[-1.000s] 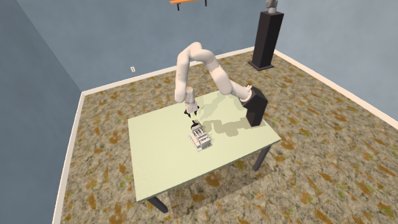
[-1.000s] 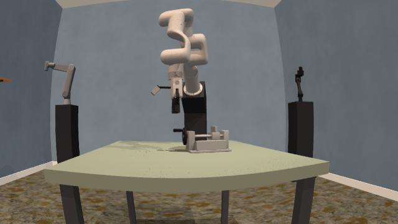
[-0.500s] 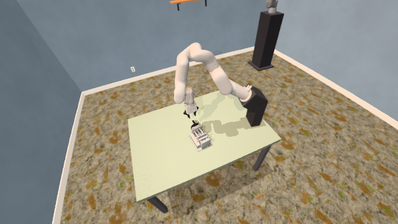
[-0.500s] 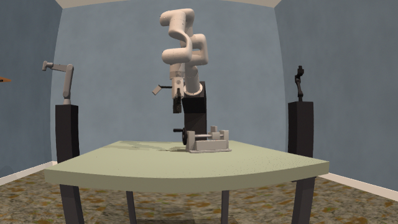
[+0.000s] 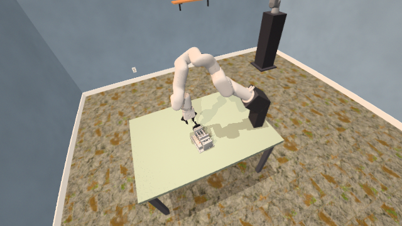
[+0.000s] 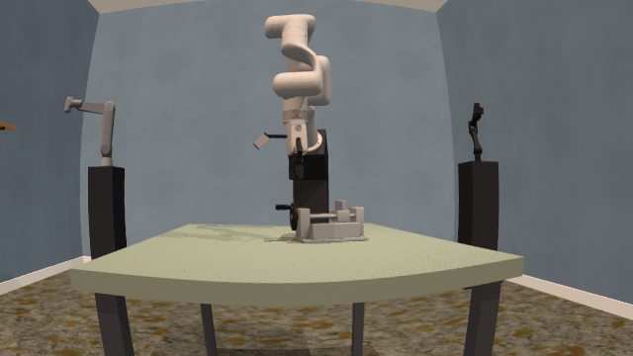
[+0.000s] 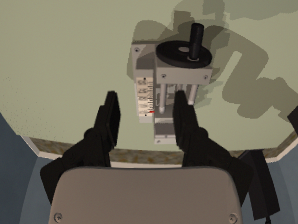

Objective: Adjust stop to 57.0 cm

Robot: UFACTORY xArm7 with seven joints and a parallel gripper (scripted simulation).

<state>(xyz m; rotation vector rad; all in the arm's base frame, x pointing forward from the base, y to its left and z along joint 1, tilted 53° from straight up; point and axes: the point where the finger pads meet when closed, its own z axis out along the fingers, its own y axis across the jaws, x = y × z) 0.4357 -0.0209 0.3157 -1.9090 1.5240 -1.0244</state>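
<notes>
My gripper is now 60 mm past the black handwheel, 20 mm to the left of it and 110 mm above it. Round my hand: grey stop block (60 mm behind, 140 mm to the left, 120 mm below).
</notes>
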